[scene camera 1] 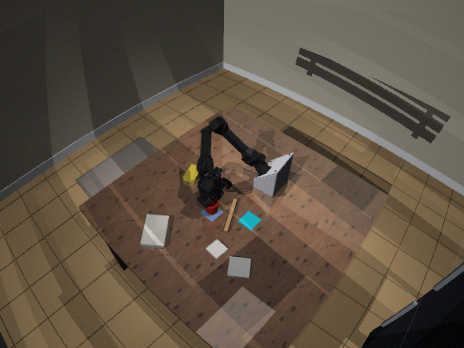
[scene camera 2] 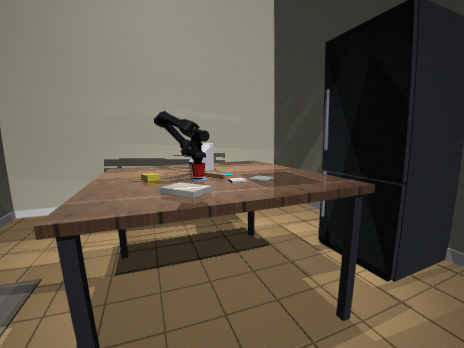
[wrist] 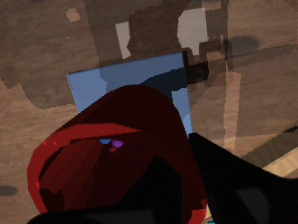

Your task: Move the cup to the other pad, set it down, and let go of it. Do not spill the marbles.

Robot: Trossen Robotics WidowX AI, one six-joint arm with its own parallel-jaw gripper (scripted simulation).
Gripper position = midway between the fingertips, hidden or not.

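Note:
A blue pad (wrist: 167, 73) is visible, and so is a flat white box (scene camera 1: 155, 231), though in the wrist view the box is out of frame. The gripper (wrist: 182, 142) can be seen as well.

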